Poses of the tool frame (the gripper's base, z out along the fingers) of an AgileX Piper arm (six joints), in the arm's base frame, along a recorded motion.
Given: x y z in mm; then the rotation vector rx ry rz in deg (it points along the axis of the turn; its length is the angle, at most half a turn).
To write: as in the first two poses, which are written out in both.
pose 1, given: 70.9, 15.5, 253.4, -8.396, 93.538, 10.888
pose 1, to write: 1.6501, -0.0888, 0.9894, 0.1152, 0.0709, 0.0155, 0.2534
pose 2, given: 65.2, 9.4, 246.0, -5.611, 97.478, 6.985
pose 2, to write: 1.7085, -0.0573, 0.9958, 0.0714, 0.0652, 0.0094, 0.2460
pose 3, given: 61.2, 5.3, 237.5, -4.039, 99.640, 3.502
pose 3, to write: 1.7415, -0.0405, 0.9986, 0.0351, 0.0612, 0.0053, 0.2375
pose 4, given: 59.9, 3.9, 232.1, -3.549, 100.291, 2.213
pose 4, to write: 1.7519, -0.0354, 0.9991, 0.0220, 0.0599, 0.0039, 0.2321
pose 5, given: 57.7, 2.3, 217.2, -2.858, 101.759, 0.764
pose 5, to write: 1.7768, -0.0281, 0.9996, 0.0075, 0.0577, 0.0023, 0.2172
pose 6, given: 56.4, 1.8, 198.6, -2.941, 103.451, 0.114
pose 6, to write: 1.8063, -0.0284, 0.9996, 0.0011, 0.0564, 0.0018, 0.1986
